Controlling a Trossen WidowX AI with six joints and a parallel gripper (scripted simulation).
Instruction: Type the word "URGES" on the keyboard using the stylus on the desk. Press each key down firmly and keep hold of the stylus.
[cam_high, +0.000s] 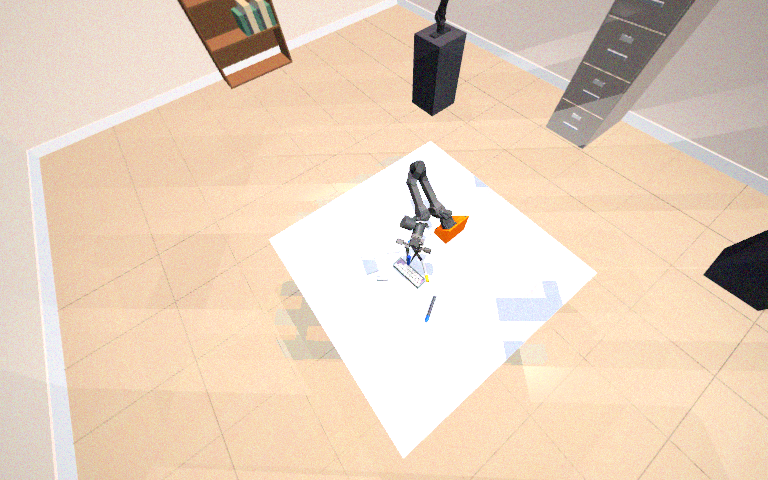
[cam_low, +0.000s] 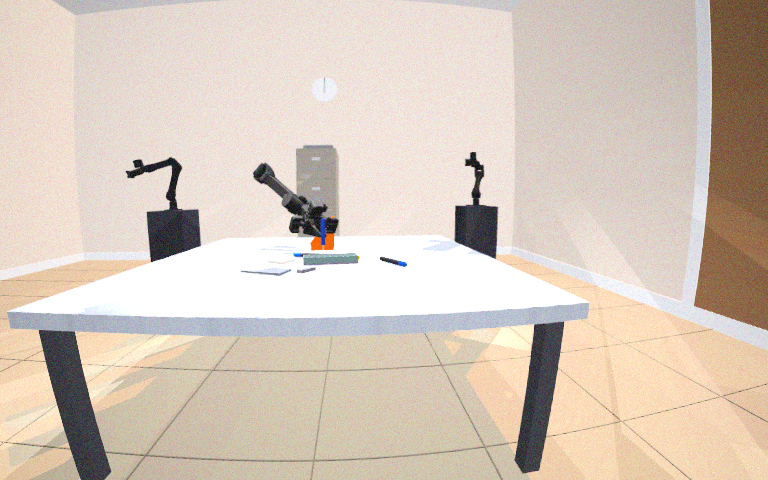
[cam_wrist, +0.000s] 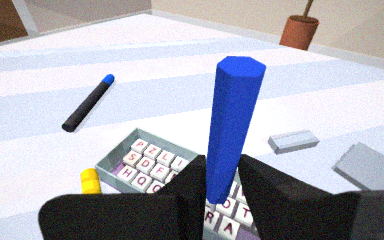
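Now: the blue stylus 2 cm below my gripper tip. The rest, counted from my gripper tip: yellow pen 8 cm to the left, 8 cm below, 5 cm behind; then grey block 15 cm ahead, 9 cm below, 5 cm to the right.
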